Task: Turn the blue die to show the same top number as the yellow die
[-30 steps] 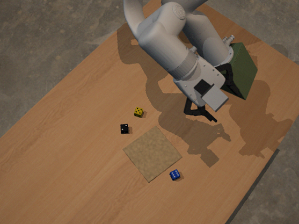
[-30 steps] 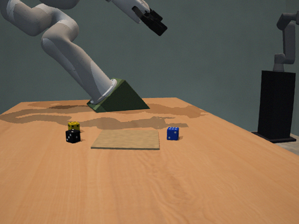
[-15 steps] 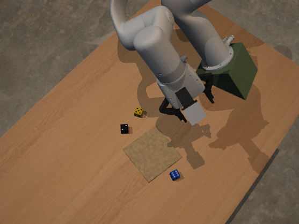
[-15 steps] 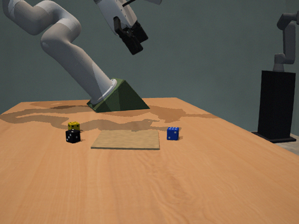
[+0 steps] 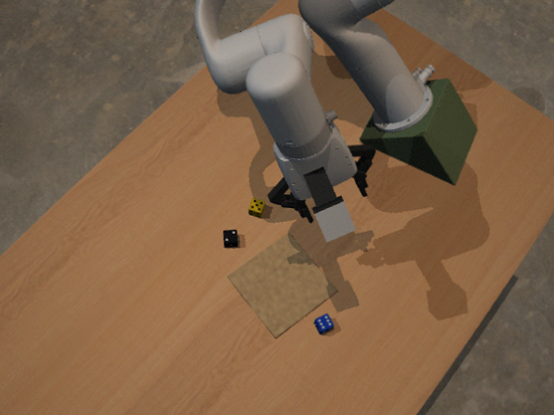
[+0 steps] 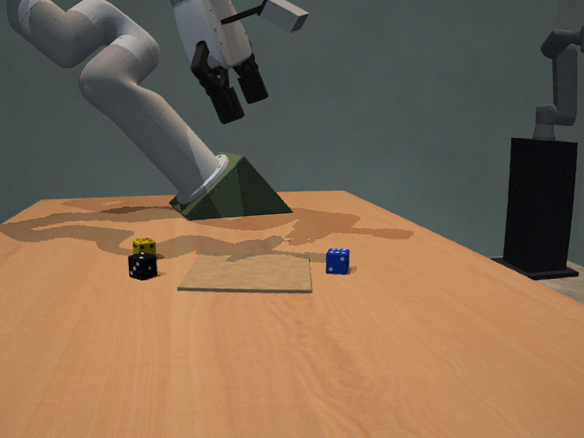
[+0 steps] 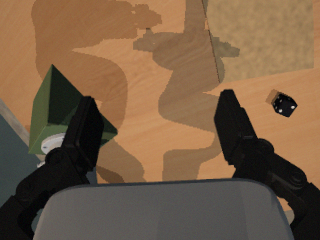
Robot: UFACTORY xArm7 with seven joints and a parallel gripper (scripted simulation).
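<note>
Now: the yellow die 180 mm below my hand, 130 mm to the right of it and 30 mm ahead of it. Round my hand: black die: 180 mm below, 120 mm to the right, 110 mm ahead; then tan mat: 190 mm below, 100 mm ahead; then blue die: 180 mm below, 110 mm ahead, 100 mm to the left.
</note>
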